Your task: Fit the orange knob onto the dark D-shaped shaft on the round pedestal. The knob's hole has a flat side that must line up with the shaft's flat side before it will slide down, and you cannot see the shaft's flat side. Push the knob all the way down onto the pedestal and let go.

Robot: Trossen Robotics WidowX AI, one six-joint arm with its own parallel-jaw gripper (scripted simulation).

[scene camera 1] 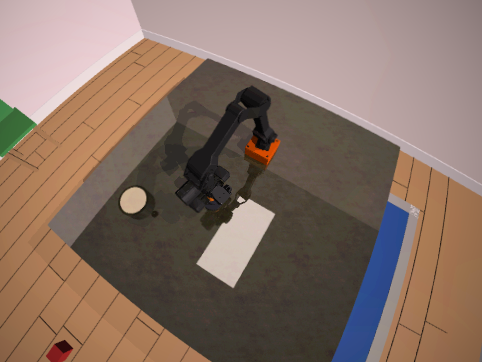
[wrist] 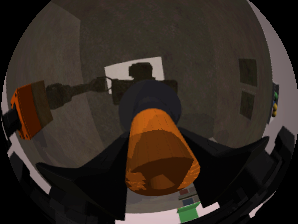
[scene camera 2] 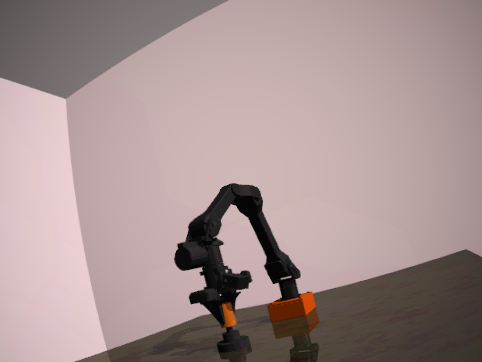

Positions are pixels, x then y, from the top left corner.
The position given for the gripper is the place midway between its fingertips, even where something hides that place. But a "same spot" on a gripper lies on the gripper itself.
gripper: scene camera 1; wrist; scene camera 2 227, 322
same spot on gripper: point(wrist: 226, 174) = point(scene camera 1: 207, 198)
